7 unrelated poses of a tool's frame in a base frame.
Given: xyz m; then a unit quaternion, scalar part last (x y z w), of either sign.
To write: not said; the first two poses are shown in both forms.
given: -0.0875, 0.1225, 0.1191, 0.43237, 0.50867, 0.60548, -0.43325
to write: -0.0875, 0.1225, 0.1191, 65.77, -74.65, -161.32
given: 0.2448, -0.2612, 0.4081, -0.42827, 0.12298, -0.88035, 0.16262
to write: 0.2448, -0.2612, 0.4081, -30.55, -45.57, -145.98
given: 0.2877, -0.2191, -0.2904, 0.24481, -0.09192, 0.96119, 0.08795
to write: 0.2877, -0.2191, -0.2904, -8.80, -29.13, 171.83
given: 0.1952, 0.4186, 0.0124, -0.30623, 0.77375, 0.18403, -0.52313
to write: 0.1952, 0.4186, 0.0124, 122.46, -44.17, -111.69
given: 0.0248, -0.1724, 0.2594, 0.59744, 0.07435, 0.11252, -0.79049
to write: 0.0248, -0.1724, 0.2594, -73.49, -14.60, -5.28
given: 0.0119, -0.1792, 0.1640, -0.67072, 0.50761, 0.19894, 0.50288
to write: 0.0119, -0.1792, 0.1640, -131.29, 51.02, -49.86
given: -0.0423, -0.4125, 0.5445, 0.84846, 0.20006, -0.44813, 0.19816
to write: -0.0423, -0.4125, 0.5445, 163.20, 57.11, 17.35
